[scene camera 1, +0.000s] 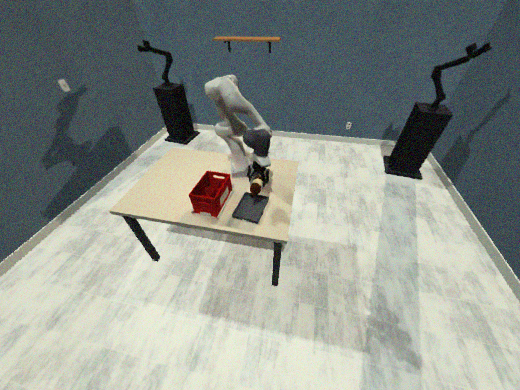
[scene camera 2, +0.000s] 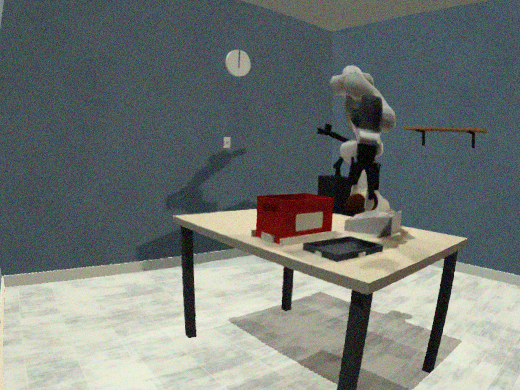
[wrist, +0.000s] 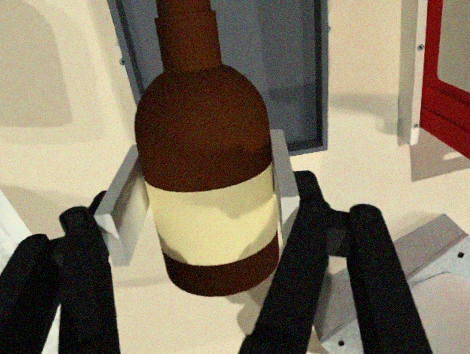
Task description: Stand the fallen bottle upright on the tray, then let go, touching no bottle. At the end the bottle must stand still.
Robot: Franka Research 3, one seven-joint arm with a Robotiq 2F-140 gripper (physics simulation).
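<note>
The brown bottle [scene camera 1: 256, 187] [scene camera 2: 354, 203] [wrist: 205, 135] with a cream label is held in the air, well off upright, behind the tray as scene camera 1 sees it. Its neck points toward the tray side. My gripper [scene camera 1: 258, 180] [scene camera 2: 363, 194] [wrist: 209, 159] is shut on the bottle, with one grey pad on each side around the label and shoulder. The dark grey tray [scene camera 1: 249, 210] [scene camera 2: 342, 248] [wrist: 295, 110] lies flat on the table; no bottle stands on it. In the wrist view the bottle's neck covers part of the tray and its mouth is cut off.
A red crate [scene camera 1: 211, 205] [scene camera 2: 292, 220] [wrist: 445, 110] stands on the wooden table [scene camera 1: 160, 185] [scene camera 2: 220, 225], beside the tray with a gap between them. The arm's grey base [scene camera 2: 367, 223] is at the back of the table. Two black pedestals [scene camera 1: 175, 112] [scene camera 1: 419, 135] with small arms stand on the floor.
</note>
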